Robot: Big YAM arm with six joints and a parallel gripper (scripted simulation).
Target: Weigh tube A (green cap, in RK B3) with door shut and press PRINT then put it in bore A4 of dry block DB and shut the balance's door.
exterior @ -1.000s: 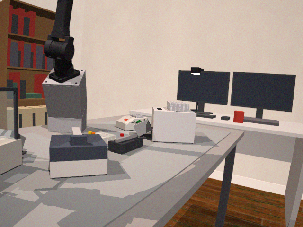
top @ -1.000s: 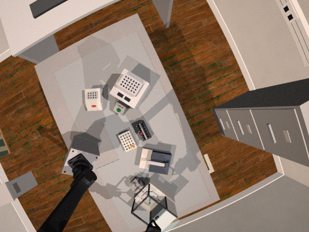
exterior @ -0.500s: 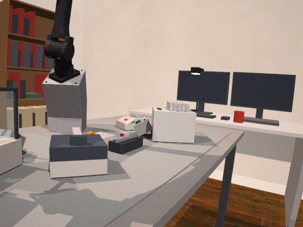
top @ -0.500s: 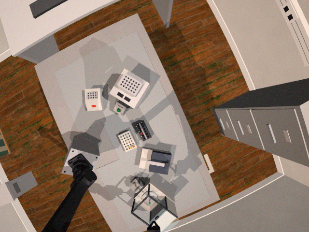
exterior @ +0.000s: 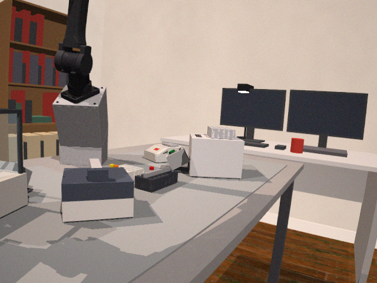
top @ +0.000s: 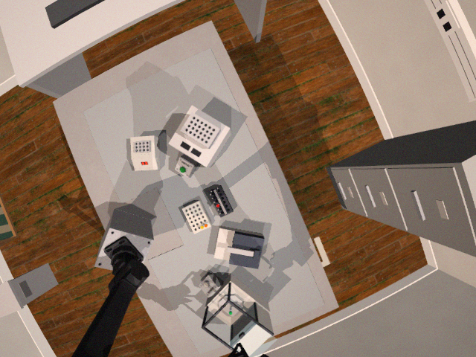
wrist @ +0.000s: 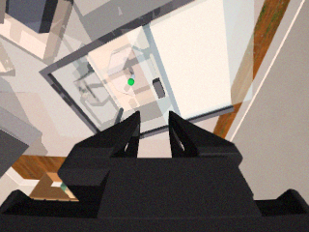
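My gripper is now 10 mm short of the tinted glass pane, 30 mm to the left of it and 80 mm above it. The rest, counted from my hand: spectrophotometer 160 mm ahead, 260 mm to the left, 220 mm below; then white print key 60 mm behind, 190 mm to the left, 220 mm below; then pale pan 20 mm behind, 50 mm to the left, 210 mm below.
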